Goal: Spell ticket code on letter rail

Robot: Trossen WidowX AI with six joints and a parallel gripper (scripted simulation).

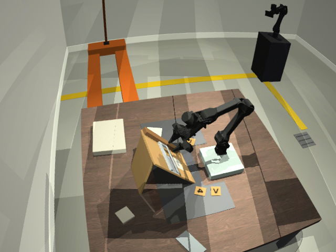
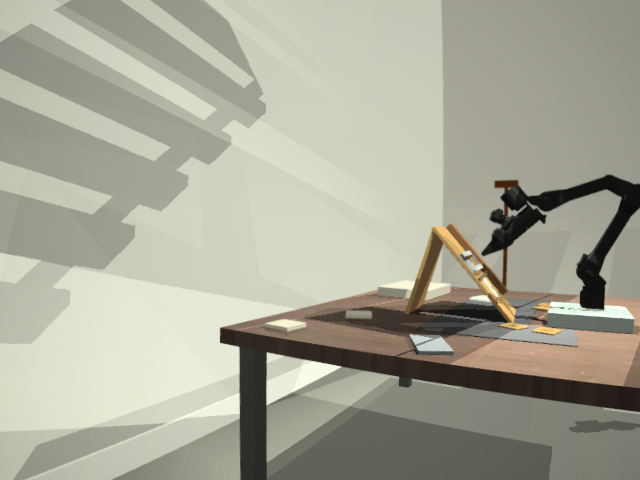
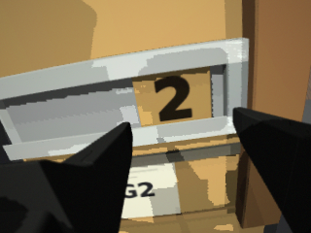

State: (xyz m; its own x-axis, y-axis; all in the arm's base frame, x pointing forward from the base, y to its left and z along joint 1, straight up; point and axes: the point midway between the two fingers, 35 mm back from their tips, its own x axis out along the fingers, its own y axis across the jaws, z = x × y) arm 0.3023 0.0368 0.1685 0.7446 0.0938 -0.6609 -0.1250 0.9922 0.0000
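The white ticket lies 90 mm below my gripper tip, 40 mm to the left of it and 30 mm behind it. Also, from my gripper tip: white card 300 mm to the right, 180 mm below, 40 mm ahead; cream box 340 mm ahead, 300 mm to the right, 170 mm below; grey mat 180 mm below, 130 mm behind, 10 mm to the right.
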